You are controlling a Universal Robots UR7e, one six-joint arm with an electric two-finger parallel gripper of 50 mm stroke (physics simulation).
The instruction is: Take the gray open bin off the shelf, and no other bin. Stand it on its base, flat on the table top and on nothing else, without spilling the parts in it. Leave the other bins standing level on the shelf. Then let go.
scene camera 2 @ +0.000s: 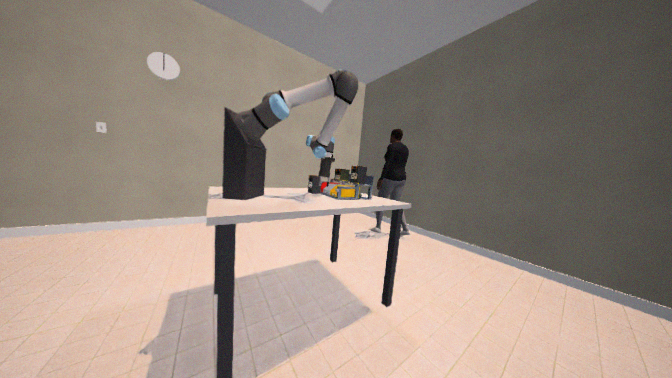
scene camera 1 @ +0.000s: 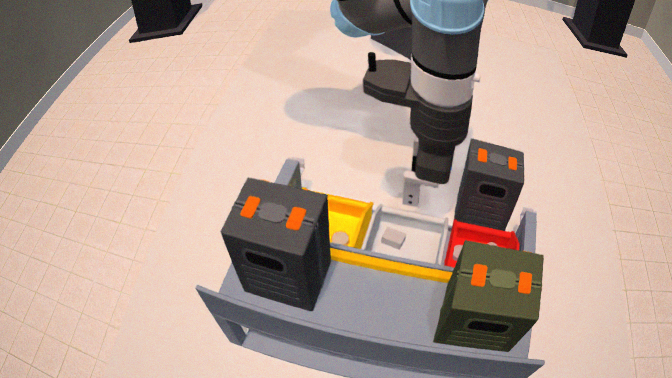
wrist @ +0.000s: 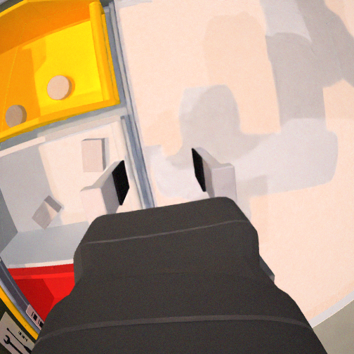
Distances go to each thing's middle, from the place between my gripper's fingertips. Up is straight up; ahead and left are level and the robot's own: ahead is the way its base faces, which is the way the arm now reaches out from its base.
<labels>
The gray open bin (scene camera 1: 426, 235) is 10 cm ahead of my hand, 2 cm to the right of it and 2 cm below it. Round my hand: red bin (scene camera 1: 461, 231): 13 cm ahead, 9 cm to the left, 2 cm below; then yellow bin (scene camera 1: 353, 217): 13 cm to the right, 8 cm ahead, 2 cm below; then yellow strip (scene camera 1: 338, 255): 16 cm ahead, 4 cm above, 3 cm to the right.
</labels>
